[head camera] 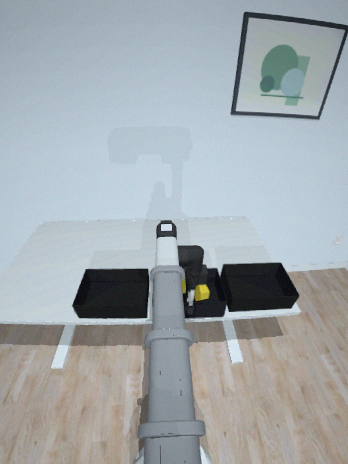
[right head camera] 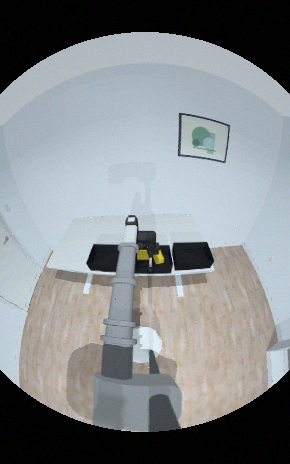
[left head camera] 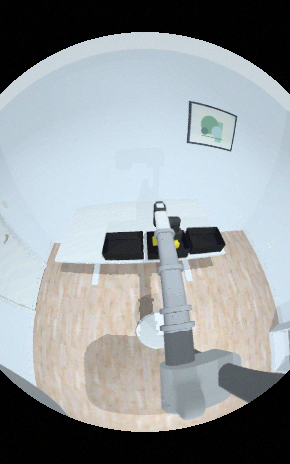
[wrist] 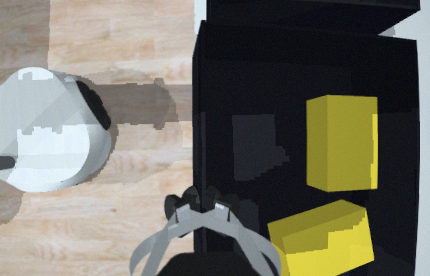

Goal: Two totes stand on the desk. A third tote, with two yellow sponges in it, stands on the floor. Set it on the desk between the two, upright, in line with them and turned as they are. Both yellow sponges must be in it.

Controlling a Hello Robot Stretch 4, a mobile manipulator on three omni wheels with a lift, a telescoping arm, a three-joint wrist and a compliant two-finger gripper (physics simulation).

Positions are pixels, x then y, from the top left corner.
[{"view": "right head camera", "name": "black tote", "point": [186,255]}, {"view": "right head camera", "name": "black tote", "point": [102,257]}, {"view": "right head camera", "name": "white desk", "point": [71,252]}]
